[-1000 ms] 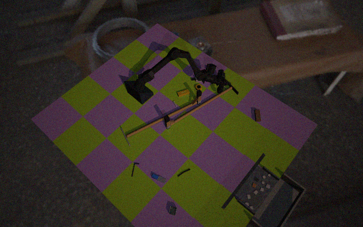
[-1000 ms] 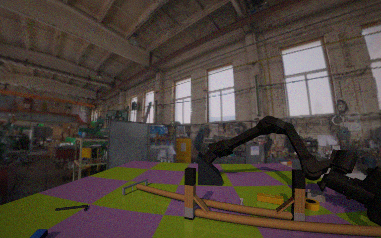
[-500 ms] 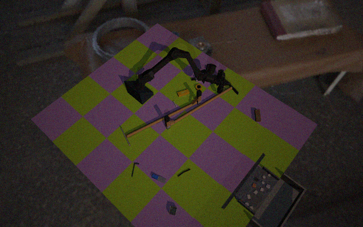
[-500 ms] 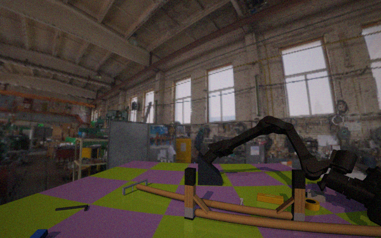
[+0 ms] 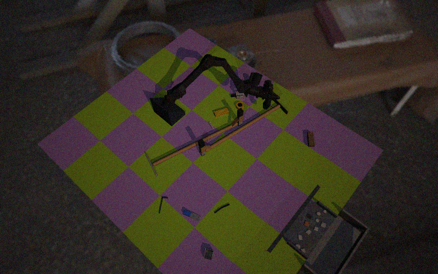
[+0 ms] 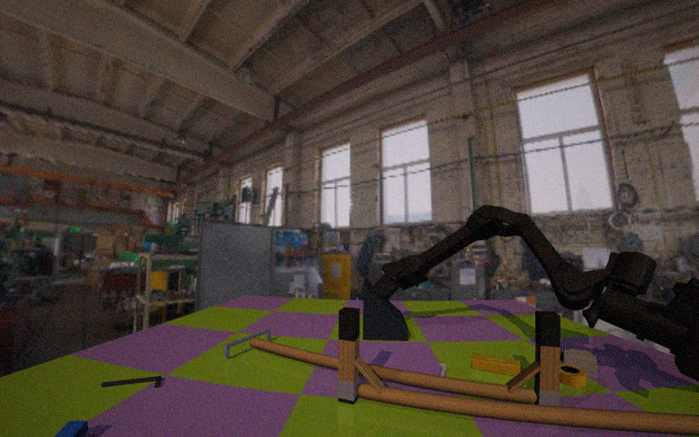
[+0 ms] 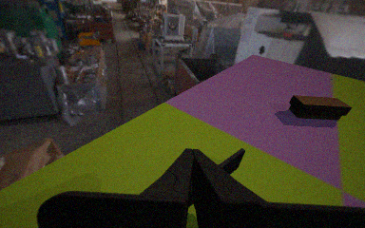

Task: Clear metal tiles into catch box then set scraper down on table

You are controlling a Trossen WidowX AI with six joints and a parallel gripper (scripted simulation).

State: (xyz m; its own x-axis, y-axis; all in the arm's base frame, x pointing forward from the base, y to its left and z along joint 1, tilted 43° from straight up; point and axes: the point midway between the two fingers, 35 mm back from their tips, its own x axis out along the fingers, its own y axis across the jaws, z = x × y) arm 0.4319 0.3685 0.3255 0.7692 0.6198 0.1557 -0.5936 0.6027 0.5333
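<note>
Right now my gripper tip is 29 cm to the left of the long scraper, 6 cm past it and 1 cm above it. The rest, counted from my gripper tip: orange tile (55 cm ahead, 51 cm to the right, 7 cm below); grey box (24 cm behind, 12 cm to the right, 7 cm below); yellow tape roll (18 cm behind, 16 cm to the right, 7 cm below).
</note>
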